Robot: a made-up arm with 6 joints.
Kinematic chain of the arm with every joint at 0, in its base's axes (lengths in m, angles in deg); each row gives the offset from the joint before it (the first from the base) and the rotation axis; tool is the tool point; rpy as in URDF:
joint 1: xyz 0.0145 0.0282 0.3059 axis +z
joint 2: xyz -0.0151 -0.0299 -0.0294 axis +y
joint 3: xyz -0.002 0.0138 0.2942 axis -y
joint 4: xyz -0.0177 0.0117 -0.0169 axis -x
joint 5: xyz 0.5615 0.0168 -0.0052 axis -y
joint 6: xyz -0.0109 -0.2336 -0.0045 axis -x
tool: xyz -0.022 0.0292 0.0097 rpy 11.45 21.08 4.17
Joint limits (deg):
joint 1: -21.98..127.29
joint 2: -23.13..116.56
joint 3: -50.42..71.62
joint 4: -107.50..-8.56
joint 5: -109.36..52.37
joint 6: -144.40..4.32
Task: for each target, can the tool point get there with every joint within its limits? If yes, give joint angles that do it. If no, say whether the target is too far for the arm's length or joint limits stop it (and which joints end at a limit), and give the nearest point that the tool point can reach.
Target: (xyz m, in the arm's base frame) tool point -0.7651 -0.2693 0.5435
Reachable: no: joint limits stop it (at a limit: joint 2, joint 3, joint 5) | nearest point -0.3269 -0.1021 0.2675 | short by 0.544 m
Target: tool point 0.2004 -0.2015 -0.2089
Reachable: yes | joints 1.11 86.61 -6.41 -16.14 5.05 -107.24
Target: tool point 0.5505 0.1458 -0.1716
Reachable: yes | joints 17.54 77.95 41.40 -86.13 -28.09 -103.65
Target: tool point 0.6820 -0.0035 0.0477
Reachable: yes | joints 10.97 63.13 35.20 -44.40 -40.09 -13.56
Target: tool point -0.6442 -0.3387 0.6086
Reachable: no: joint limits stop it (at a limit: joint 2, joint 3, joint 5) | nearest point -0.3016 -0.1479 0.2725 | short by 0.516 m
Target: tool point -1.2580 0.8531 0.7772
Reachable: no: too far | nearest point -0.5107 0.6406 0.5613 | short by 0.806 m
